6 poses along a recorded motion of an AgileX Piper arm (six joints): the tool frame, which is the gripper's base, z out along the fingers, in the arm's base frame.
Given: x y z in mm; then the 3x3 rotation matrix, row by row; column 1 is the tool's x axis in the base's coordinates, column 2 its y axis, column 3 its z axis. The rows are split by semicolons.
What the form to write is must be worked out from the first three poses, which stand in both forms.
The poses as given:
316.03 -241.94 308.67; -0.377 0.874 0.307; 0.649 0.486 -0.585; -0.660 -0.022 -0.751
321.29 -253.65 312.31; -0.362 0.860 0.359; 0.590 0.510 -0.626; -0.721 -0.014 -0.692
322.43 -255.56 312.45; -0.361 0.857 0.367; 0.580 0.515 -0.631; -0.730 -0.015 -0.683
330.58 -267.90 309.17; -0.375 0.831 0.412; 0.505 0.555 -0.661; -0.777 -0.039 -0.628
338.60 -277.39 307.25; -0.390 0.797 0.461; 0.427 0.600 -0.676; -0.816 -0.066 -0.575
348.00 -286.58 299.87; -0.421 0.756 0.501; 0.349 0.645 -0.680; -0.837 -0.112 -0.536
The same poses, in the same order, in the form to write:
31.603 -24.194 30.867; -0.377 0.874 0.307; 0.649 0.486 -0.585; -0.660 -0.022 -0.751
32.129 -25.365 31.231; -0.362 0.860 0.359; 0.590 0.510 -0.626; -0.721 -0.014 -0.692
32.243 -25.556 31.245; -0.361 0.857 0.367; 0.580 0.515 -0.631; -0.730 -0.015 -0.683
33.058 -26.790 30.917; -0.375 0.831 0.412; 0.505 0.555 -0.661; -0.777 -0.039 -0.628
33.860 -27.739 30.725; -0.390 0.797 0.461; 0.427 0.600 -0.676; -0.816 -0.066 -0.575
34.800 -28.658 29.987; -0.421 0.756 0.501; 0.349 0.645 -0.680; -0.837 -0.112 -0.536

